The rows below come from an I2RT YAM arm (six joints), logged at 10 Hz.
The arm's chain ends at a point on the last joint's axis. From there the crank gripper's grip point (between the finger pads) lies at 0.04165 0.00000 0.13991 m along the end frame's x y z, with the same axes.
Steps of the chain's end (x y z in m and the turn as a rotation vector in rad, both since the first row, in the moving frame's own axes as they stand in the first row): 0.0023, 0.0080, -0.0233, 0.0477, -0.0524, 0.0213; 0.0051, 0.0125, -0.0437, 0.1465, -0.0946, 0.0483; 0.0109, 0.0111, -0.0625, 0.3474, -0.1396, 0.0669; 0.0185, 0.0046, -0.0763, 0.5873, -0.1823, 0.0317; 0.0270, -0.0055, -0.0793, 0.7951, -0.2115, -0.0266
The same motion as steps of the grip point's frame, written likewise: -0.0050, 0.0021, -0.0214, 0.0477, -0.0524, 0.0213; -0.0078, -0.0065, -0.0418, 0.1465, -0.0946, 0.0483; -0.0071, -0.0353, -0.0660, 0.3474, -0.1396, 0.0669; -0.0049, -0.0738, -0.0944, 0.5873, -0.1823, 0.0317; -0.0017, -0.1085, -0.1166, 0.7951, -0.2115, -0.0266
